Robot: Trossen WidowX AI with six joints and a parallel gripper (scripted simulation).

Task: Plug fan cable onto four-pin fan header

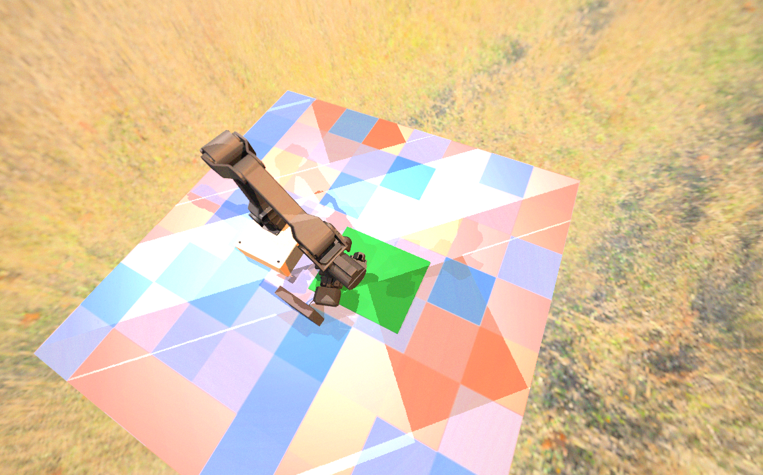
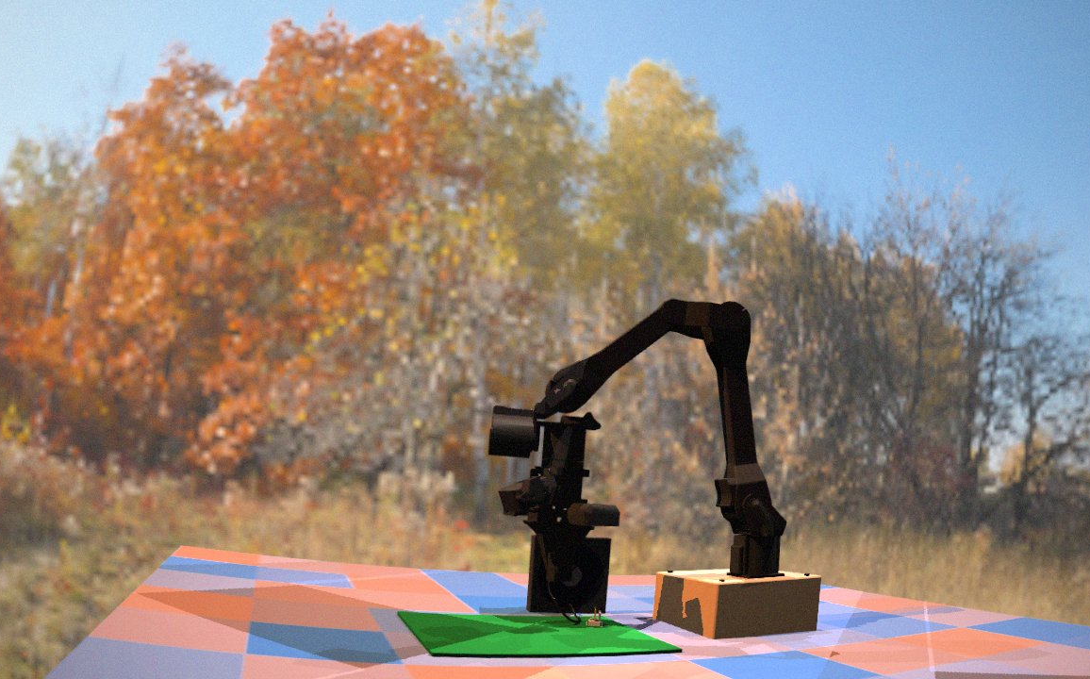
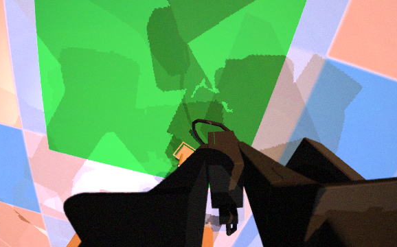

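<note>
Now: the four-pin header 60 mm behind my gripper tip, 10 mm to the left of it and 80 mm below it. From my gripper tip the other things lie so: dark plug 10 mm behind, 10 mm above; then black fan 60 mm behind, 100 mm to the right, 20 mm below; then green board 50 mm ahead, 80 mm to the left, 90 mm below.
</note>
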